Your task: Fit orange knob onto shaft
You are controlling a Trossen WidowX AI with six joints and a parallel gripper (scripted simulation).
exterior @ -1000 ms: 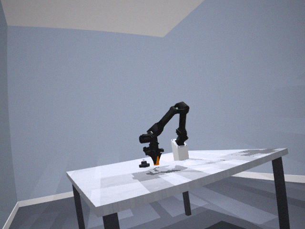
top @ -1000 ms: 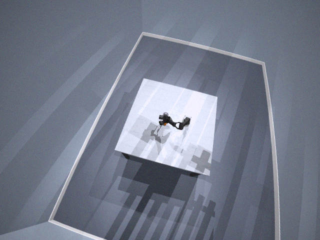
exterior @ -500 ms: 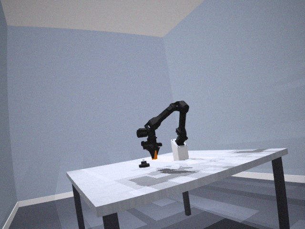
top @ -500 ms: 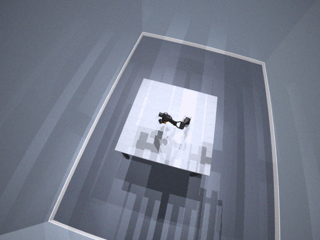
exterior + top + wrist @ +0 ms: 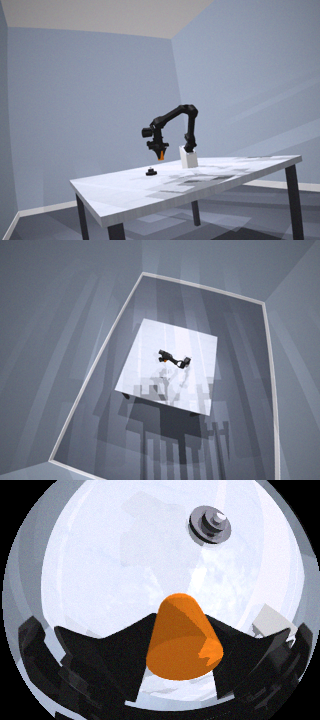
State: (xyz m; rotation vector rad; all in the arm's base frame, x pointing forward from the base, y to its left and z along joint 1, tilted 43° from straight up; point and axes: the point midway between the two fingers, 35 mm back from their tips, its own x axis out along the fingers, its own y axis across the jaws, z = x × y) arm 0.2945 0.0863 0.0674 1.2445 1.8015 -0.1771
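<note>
Right now my gripper tip is 150 mm to the left of the pedestal, 90 mm above it and 30 mm short of it. Also, from my gripper tip: orange knob: 30 mm above.
</note>
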